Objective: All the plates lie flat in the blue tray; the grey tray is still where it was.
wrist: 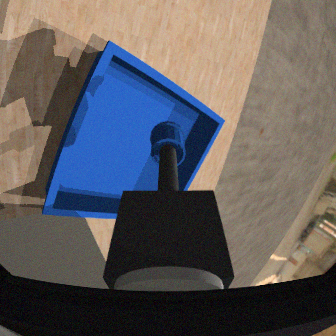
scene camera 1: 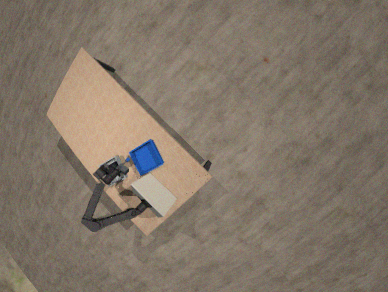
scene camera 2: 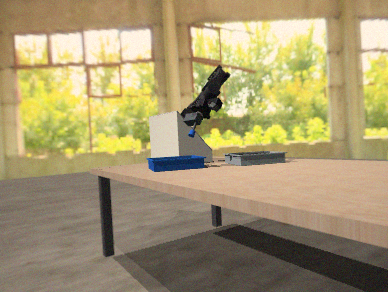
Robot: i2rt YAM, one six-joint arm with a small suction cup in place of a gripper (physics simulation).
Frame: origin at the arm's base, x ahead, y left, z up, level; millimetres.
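Seen in the pictures: end effector, tool point: [wrist: 167,136] [scene camera 1: 128,158] [scene camera 2: 191,135]; arm's base, origin of the base link: [scene camera 1: 146,202] [scene camera 2: 176,129].
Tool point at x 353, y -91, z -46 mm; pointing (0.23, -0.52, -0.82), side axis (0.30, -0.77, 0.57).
Offsets run from my tool point to a thing's middle. Level surfaces: height alone.
The blue tray {dy -62, dx -65, dz -126 mm} [scene camera 1: 146,158] [scene camera 2: 175,164] [wrist: 110,125] stands on the table, and no plate shows inside it in the wrist view. My suction cup [scene camera 1: 128,159] [scene camera 2: 192,133] [wrist: 167,137] is blue, open and bears no plate. It hangs in the air above the table; in scene camera 1 it shows beside the blue tray's corner, and in the wrist view it overlaps the tray. The grey tray {dy +315, dx +63, dz -126 mm} [scene camera 1: 118,183] [scene camera 2: 256,159] stands on the table apart from the blue tray. The arm covers most of it in scene camera 1, so its plates cannot be made out.
A pale wedge-shaped block [scene camera 1: 154,194] [scene camera 2: 164,134] stands close to the blue tray, near the arm's base. The wooden table {dz -151 mm} [scene camera 1: 90,110] [scene camera 2: 300,185] [wrist: 200,50] has its long edge beyond the blue tray. The arm's shadow falls on the table beside the blue tray.
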